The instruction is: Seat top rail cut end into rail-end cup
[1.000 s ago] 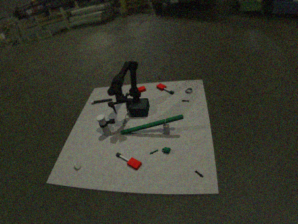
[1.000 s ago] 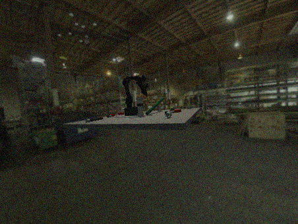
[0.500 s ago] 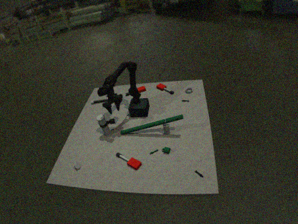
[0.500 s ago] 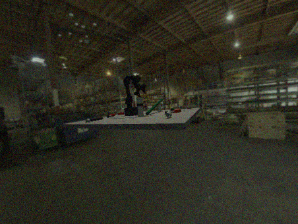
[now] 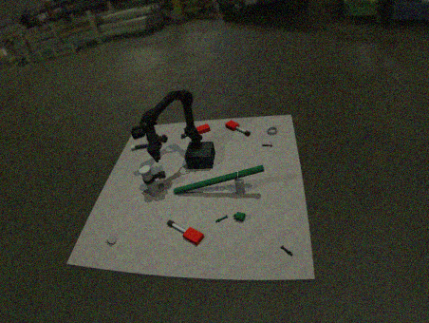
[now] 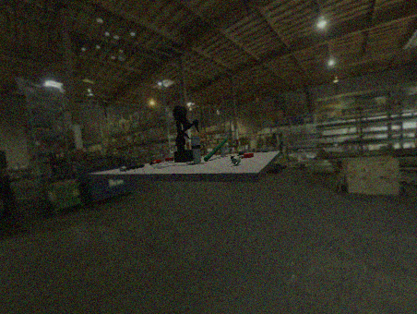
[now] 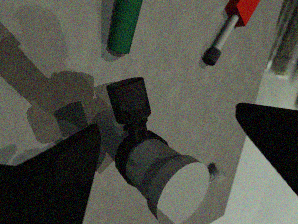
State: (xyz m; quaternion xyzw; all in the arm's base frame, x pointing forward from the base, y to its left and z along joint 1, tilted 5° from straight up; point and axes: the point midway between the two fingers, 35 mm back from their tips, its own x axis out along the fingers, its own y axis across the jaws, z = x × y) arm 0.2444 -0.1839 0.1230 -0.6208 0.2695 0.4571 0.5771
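Right now my gripper tip is 90 mm above the dark rail-end cup, 20 mm to the left of it and 20 mm short of it. From my gripper tip the other things lie so: small grey piece: 390 mm ahead, 290 mm to the right, 200 mm below; small grey post: 440 mm to the left, 110 mm below, 80 mm ahead; green bolt: 350 mm to the left, 260 mm ahead, 210 mm below.
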